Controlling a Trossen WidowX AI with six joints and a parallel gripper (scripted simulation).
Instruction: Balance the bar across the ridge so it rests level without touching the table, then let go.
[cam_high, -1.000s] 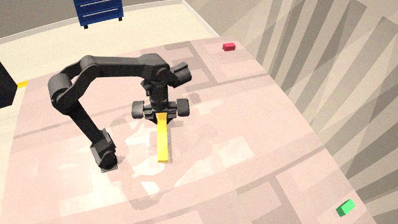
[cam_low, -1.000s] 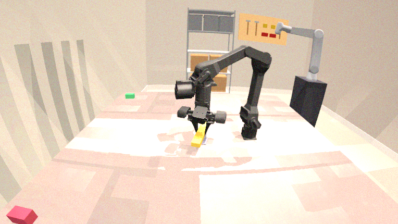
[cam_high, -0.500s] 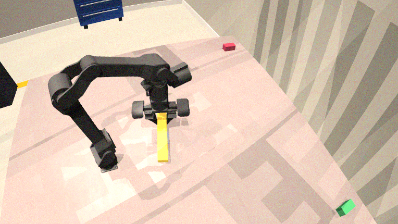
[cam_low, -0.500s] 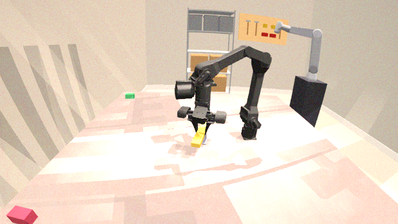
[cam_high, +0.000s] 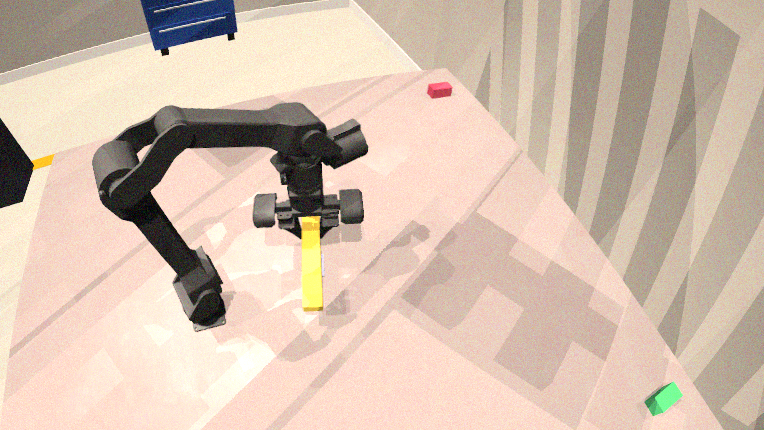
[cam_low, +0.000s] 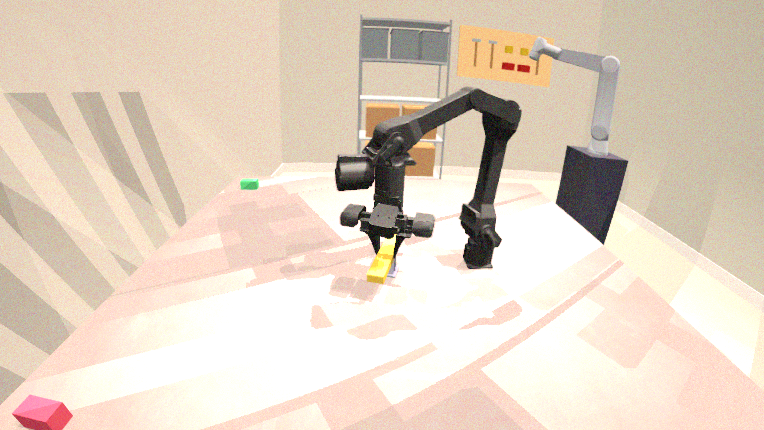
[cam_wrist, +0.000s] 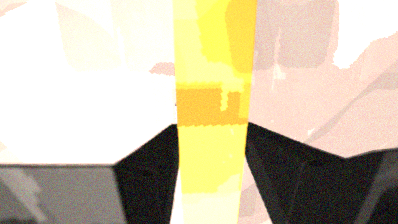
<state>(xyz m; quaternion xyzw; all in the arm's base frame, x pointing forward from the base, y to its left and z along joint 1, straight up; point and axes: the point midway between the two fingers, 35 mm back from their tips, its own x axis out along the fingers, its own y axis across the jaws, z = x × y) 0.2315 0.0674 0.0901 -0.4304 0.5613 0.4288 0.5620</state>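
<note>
Right now the yellow bar is 10 mm behind my gripper tip and 30 mm to the right of it. From my gripper tip the other things lie so: green block: 510 mm ahead, 570 mm to the right, 40 mm below; red block: 510 mm ahead, 430 mm to the left, 40 mm below.
</note>
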